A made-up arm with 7 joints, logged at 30 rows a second.
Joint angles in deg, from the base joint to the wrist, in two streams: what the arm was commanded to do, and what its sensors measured. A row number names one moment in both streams.
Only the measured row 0 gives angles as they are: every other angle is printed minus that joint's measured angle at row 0.
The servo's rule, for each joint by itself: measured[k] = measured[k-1] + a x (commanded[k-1-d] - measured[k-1]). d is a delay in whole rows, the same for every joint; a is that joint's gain. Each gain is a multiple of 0.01, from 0.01 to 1. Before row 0 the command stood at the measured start. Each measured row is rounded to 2 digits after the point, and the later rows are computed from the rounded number. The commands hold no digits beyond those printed.
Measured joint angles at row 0: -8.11 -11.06 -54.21 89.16 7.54 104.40 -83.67
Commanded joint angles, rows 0 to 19: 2.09 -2.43 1.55 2.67 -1.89 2.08 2.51; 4.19 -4.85 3.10 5.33 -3.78 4.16 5.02; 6.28 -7.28 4.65 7.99 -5.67 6.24 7.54; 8.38 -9.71 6.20 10.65 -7.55 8.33 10.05; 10.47 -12.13 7.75 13.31 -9.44 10.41 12.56; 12.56 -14.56 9.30 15.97 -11.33 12.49 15.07; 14.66 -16.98 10.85 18.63 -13.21 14.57 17.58; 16.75 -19.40 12.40 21.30 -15.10 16.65 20.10; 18.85 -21.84 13.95 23.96 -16.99 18.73 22.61; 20.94 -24.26 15.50 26.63 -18.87 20.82 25.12; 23.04 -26.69 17.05 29.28 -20.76 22.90 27.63; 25.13 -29.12 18.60 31.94 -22.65 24.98 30.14; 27.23 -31.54 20.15 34.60 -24.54 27.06 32.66; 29.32 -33.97 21.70 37.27 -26.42 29.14 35.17; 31.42 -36.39 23.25 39.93 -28.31 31.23 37.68; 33.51 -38.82 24.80 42.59 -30.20 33.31 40.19; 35.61 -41.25 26.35 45.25 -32.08 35.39 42.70; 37.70 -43.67 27.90 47.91 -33.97 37.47 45.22; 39.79 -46.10 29.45 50.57 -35.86 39.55 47.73; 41.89 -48.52 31.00 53.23 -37.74 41.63 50.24
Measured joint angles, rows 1 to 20: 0.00 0.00 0.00 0.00 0.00 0.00 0.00; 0.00 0.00 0.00 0.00 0.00 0.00 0.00; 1.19 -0.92 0.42 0.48 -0.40 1.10 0.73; 2.90 -2.41 1.14 1.35 -1.11 2.72 1.97; 4.83 -4.26 2.09 2.55 -2.07 4.59 3.59; 6.85 -6.33 3.20 4.01 -3.22 6.57 5.46; 8.91 -8.53 4.43 5.68 -4.53 8.61 7.52; 10.99 -10.82 5.74 7.53 -5.96 10.67 9.71; 13.08 -13.16 7.12 9.53 -7.48 12.74 11.99; 15.17 -15.53 8.55 11.65 -9.08 14.81 14.34; 17.27 -17.93 10.01 13.87 -10.74 16.89 16.74; 19.36 -20.34 11.49 16.17 -12.45 18.97 19.17; 21.46 -22.75 12.99 18.53 -14.20 21.05 21.62; 23.55 -25.17 14.50 20.94 -15.97 23.13 24.09; 25.65 -27.59 16.03 23.40 -17.77 25.21 26.58; 27.74 -30.01 17.56 25.90 -19.59 27.29 29.07; 29.84 -32.43 19.10 28.43 -21.42 29.38 31.57; 31.93 -34.86 20.64 30.98 -23.26 31.46 34.07; 34.03 -37.29 22.18 33.55 -25.11 33.54 36.57; 36.12 -39.71 23.72 36.13 -26.97 35.62 39.08
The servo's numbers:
d 2
a 0.57 0.38 0.27 0.18 0.21 0.53 0.29

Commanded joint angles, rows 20 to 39: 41.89 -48.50 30.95 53.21 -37.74 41.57 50.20; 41.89 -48.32 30.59 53.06 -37.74 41.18 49.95; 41.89 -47.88 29.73 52.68 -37.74 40.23 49.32; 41.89 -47.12 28.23 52.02 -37.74 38.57 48.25; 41.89 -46.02 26.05 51.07 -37.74 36.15 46.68; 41.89 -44.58 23.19 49.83 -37.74 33.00 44.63; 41.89 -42.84 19.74 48.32 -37.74 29.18 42.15; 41.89 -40.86 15.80 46.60 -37.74 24.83 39.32; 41.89 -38.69 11.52 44.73 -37.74 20.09 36.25; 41.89 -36.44 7.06 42.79 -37.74 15.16 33.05; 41.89 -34.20 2.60 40.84 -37.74 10.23 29.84; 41.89 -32.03 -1.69 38.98 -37.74 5.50 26.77; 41.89 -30.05 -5.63 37.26 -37.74 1.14 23.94; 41.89 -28.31 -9.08 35.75 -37.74 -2.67 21.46; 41.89 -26.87 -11.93 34.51 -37.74 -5.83 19.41; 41.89 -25.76 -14.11 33.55 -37.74 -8.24 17.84; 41.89 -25.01 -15.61 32.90 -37.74 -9.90 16.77; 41.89 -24.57 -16.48 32.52 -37.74 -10.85 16.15; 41.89 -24.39 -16.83 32.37 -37.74 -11.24 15.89; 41.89 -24.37 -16.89 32.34 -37.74 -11.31 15.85
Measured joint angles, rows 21 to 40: 38.21 -42.14 25.27 38.73 -28.84 37.70 41.59; 40.31 -44.56 26.82 41.34 -30.71 39.78 44.10; 41.21 -46.06 27.94 43.48 -32.19 40.73 45.87; 41.60 -46.92 28.66 45.20 -33.36 40.97 47.05; 41.77 -47.28 28.95 46.55 -34.28 40.58 47.71; 41.84 -47.22 28.76 47.53 -35.01 39.51 47.87; 41.87 -46.76 28.03 48.17 -35.58 37.73 47.52; 41.88 -45.93 26.72 48.47 -36.03 35.22 46.68; 41.89 -44.76 24.84 48.44 -36.39 32.02 45.37; 41.89 -43.28 22.40 48.11 -36.67 28.21 43.62; 41.89 -41.54 19.46 47.50 -36.89 23.91 41.48; 41.89 -39.60 16.11 46.65 -37.07 19.27 39.04; 41.89 -37.55 12.46 45.60 -37.21 14.48 36.37; 41.89 -35.45 8.64 44.41 -37.32 9.72 33.59; 41.89 -33.40 4.79 43.12 -37.41 5.17 30.79; 41.89 -31.47 1.05 41.79 -37.48 1.01 28.08; 41.89 -29.72 -2.45 40.48 -37.53 -2.62 25.57; 41.89 -28.22 -5.60 39.23 -37.57 -5.60 23.33; 41.89 -27.00 -8.30 38.09 -37.61 -7.88 21.43; 41.89 -26.08 -10.51 37.09 -37.64 -9.45 19.90
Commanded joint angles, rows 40 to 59: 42.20 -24.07 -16.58 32.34 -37.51 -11.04 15.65; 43.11 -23.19 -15.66 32.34 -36.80 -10.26 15.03; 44.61 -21.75 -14.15 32.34 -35.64 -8.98 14.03; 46.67 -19.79 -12.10 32.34 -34.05 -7.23 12.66; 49.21 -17.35 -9.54 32.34 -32.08 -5.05 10.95; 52.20 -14.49 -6.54 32.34 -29.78 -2.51 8.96; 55.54 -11.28 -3.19 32.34 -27.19 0.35 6.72; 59.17 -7.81 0.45 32.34 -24.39 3.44 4.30; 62.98 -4.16 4.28 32.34 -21.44 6.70 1.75; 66.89 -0.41 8.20 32.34 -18.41 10.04 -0.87; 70.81 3.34 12.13 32.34 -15.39 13.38 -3.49; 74.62 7.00 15.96 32.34 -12.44 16.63 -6.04; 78.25 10.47 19.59 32.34 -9.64 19.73 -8.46; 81.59 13.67 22.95 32.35 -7.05 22.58 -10.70; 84.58 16.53 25.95 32.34 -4.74 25.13 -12.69; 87.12 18.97 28.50 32.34 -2.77 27.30 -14.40; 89.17 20.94 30.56 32.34 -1.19 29.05 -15.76; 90.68 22.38 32.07 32.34 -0.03 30.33 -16.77; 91.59 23.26 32.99 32.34 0.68 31.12 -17.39; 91.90 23.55 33.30 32.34 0.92 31.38 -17.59
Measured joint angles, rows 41 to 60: 41.89 -25.44 -12.22 36.24 -37.66 -10.40 18.74; 41.89 -25.03 -13.48 35.54 -37.68 -10.88 17.90; 42.07 -24.67 -14.32 34.96 -37.64 -10.96 17.25; 42.66 -24.11 -14.68 34.49 -37.46 -10.59 16.61; 43.77 -23.21 -14.54 34.10 -37.08 -9.74 15.86; 45.42 -21.91 -13.88 33.78 -36.44 -8.41 14.93; 47.58 -20.18 -12.71 33.52 -35.52 -6.63 13.78; 50.21 -18.02 -11.04 33.31 -34.31 -4.45 12.38; 53.25 -15.46 -8.92 33.14 -32.81 -1.91 10.74; 56.62 -12.55 -6.39 33.00 -31.04 0.93 8.87; 60.25 -9.36 -3.51 32.88 -29.02 3.99 6.81; 64.03 -5.96 -0.35 32.78 -26.79 7.20 4.58; 67.89 -2.43 3.02 32.70 -24.40 10.48 2.24; 71.73 1.15 6.51 32.64 -21.89 13.74 -0.16; 75.45 4.69 10.04 32.59 -19.32 16.91 -2.57; 78.95 8.10 13.53 32.55 -16.74 19.92 -4.93; 82.16 11.30 16.88 32.51 -14.22 22.68 -7.18; 84.99 14.21 20.02 32.48 -11.82 25.13 -9.27; 87.37 16.77 22.87 32.45 -9.59 27.21 -11.15; 89.26 18.90 25.35 32.43 -7.58 28.86 -12.78
